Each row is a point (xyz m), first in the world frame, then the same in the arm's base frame.
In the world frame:
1: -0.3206 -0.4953 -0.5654
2: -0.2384 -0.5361 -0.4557
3: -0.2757 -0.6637 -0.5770
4: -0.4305 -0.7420 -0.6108
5: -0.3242 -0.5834 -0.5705
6: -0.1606 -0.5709 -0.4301
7: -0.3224 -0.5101 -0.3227
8: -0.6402 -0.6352 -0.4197
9: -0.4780 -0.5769 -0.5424
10: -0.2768 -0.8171 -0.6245
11: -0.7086 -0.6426 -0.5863
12: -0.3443 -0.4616 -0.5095
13: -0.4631 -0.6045 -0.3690
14: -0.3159 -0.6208 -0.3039
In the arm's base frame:
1: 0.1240 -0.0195 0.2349
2: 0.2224 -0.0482 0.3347
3: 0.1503 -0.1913 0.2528
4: -0.0145 -0.2539 0.2647
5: 0.1115 -0.1056 0.2500
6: 0.3002 -0.0870 0.3533
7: 0.1692 0.0144 0.4714
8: -0.1715 -0.0850 0.4615
9: -0.0324 -0.0737 0.3025
10: 0.1259 -0.3496 0.2410
11: -0.2721 -0.1162 0.3152
12: 0.1150 0.0274 0.2854
13: 0.0142 -0.0682 0.4724
14: 0.1693 -0.0903 0.5126

